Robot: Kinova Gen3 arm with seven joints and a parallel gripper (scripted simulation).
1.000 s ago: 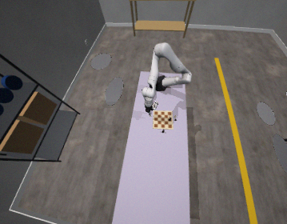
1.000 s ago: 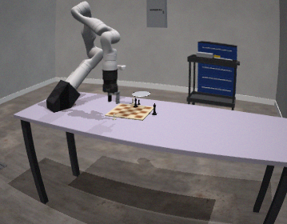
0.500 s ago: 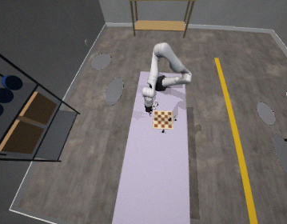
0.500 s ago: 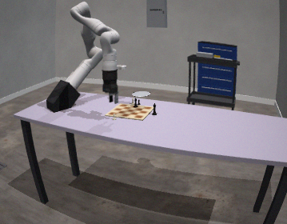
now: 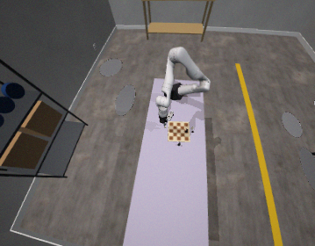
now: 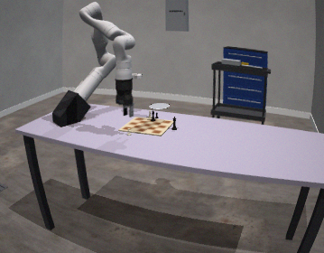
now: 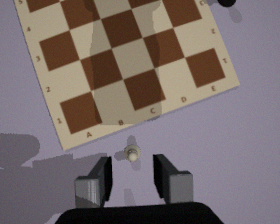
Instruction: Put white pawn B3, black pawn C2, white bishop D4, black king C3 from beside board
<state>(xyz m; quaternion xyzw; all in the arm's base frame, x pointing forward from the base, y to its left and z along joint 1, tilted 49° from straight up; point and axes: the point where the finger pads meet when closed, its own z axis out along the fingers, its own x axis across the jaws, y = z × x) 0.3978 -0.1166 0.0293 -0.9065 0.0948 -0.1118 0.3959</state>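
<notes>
Right now the white pawn is 90 mm below my hand. The rest, counted from my hand: chessboard 10 mm ahead, 140 mm to the left, 110 mm below; then black king 140 mm ahead, 180 mm to the left, 80 mm below; then white bishop 60 mm behind, 270 mm to the left, 90 mm below.
</notes>
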